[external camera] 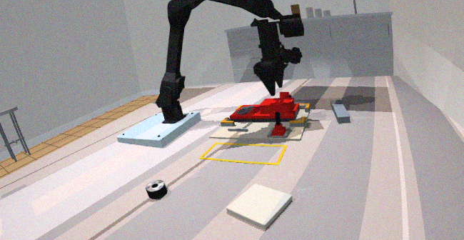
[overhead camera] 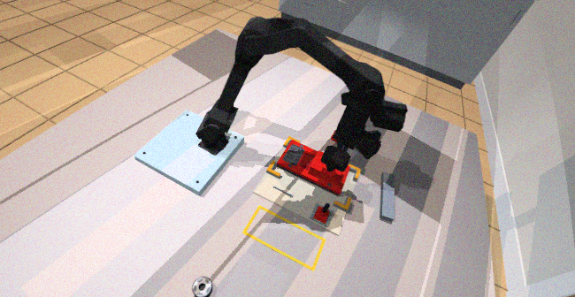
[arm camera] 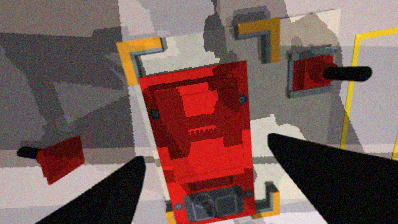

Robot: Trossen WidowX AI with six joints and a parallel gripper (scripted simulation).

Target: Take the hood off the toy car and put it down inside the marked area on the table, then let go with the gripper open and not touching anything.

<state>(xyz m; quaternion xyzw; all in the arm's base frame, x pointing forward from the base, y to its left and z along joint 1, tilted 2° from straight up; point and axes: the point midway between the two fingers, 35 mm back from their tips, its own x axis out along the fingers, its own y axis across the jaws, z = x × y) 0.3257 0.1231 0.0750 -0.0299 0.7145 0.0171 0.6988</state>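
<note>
Now: gripper tip 40 mm above the red hood. Also, from my gripper tip: white slab 100 mm ahead, 390 mm to the right, 80 mm below; then wheel 110 mm behind, 430 mm to the right, 70 mm below.
</note>
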